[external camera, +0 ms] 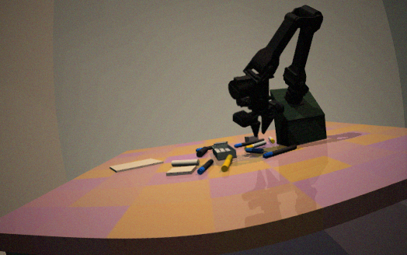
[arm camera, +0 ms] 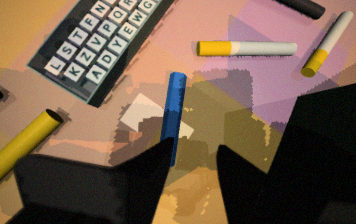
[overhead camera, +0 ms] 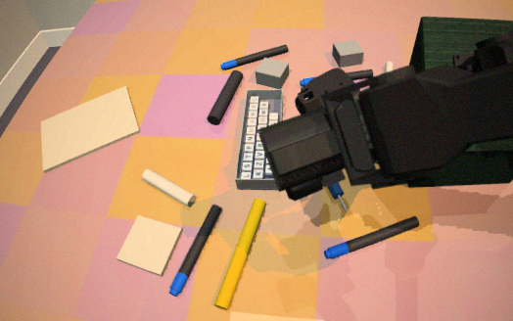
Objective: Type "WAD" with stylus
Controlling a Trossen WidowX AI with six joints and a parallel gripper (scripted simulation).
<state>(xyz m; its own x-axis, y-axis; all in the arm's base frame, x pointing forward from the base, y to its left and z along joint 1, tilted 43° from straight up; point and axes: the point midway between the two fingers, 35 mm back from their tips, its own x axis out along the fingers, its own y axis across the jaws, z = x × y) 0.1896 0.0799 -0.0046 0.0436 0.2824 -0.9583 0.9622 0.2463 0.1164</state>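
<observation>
Now: the stylus 10 mm ahead of my gripper tip, 20 mm to the left of it and 50 mm below it. From my gripper tip the other things lie so: yellow marker 150 mm ahead, 100 mm to the left, 50 mm below; then black cylinder 170 mm ahead, 190 mm to the right, 50 mm below; then white cylinder 260 mm ahead, 10 mm to the right, 50 mm below.
</observation>
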